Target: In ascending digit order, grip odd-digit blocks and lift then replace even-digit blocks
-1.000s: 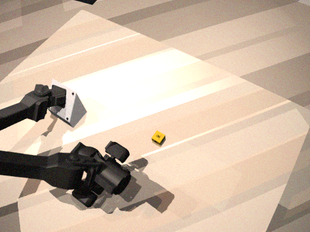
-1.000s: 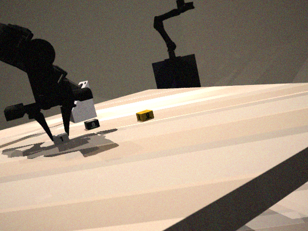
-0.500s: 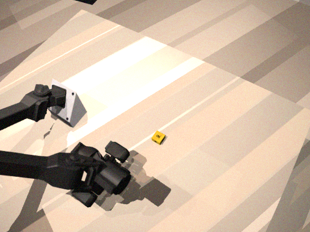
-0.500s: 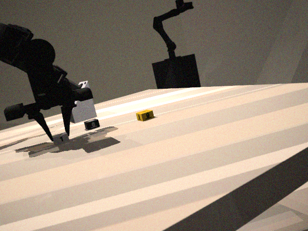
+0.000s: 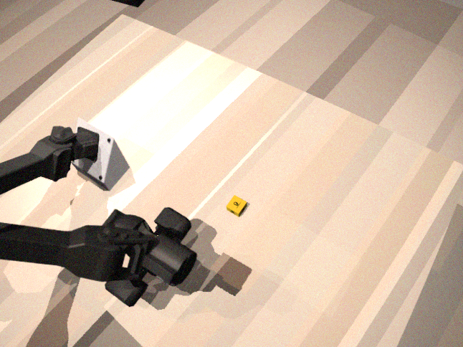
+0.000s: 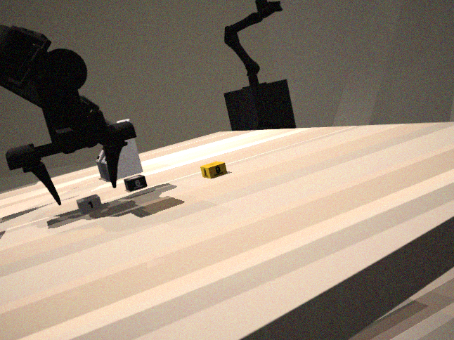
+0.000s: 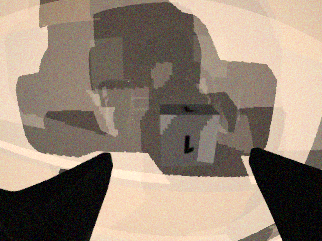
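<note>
Right now my gripper tip is 10 mm short of the white block and 10 mm above it. The rest, counted from my gripper tip: dark block 40 mm behind, 100 mm to the left, 10 mm below; then yellow block 80 mm ahead, 190 mm to the left, 10 mm below.
</note>
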